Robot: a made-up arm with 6 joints.
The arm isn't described. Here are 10 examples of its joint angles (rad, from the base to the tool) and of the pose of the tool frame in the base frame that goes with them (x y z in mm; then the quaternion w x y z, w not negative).
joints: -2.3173 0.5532 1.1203 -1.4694 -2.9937 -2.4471
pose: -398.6 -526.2 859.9 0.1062 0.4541 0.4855 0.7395
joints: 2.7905 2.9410 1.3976 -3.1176 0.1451 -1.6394
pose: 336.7 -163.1 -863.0 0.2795 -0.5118 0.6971 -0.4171
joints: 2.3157 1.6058 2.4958 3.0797 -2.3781 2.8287
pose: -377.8 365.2 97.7 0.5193 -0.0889 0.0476 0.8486
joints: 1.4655 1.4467 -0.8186 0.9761 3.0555 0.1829
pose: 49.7 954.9 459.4 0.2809 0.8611 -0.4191 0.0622
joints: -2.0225 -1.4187 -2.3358 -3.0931 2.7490 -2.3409
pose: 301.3 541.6 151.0 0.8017 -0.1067 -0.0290 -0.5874
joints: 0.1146 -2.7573 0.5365 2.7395 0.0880 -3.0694
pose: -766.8 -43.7 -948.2 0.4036 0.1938 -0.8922 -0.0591
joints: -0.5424 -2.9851 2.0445 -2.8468 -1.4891 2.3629
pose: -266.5 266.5 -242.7 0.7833 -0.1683 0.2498 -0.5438
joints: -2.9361 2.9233 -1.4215 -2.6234 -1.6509 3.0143
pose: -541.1 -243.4 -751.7 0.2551 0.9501 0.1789 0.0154
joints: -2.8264 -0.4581 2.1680 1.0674 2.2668 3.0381
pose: 131.8 -125.7 811.4 0.3989 -0.3003 0.7407 -0.4495
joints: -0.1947 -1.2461 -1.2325 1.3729 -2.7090 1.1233
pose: -905.2 141.0 244.2 0.8723 0.1891 0.3631 -0.2673
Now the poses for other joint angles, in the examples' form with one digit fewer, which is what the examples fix.
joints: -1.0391 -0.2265 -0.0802 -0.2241 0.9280 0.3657
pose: -99 179 1516 0.863 0.246 0.190 -0.399
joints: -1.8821 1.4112 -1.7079 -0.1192 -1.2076 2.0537
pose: -102 -506 712 0.731 -0.619 0.288 0.009
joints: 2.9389 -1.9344 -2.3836 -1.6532 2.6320 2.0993
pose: 536 -59 -200 0.771 0.014 0.560 0.302
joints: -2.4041 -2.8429 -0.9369 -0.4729 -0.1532 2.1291
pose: -60 -123 -1060 0.363 0.834 -0.400 -0.107
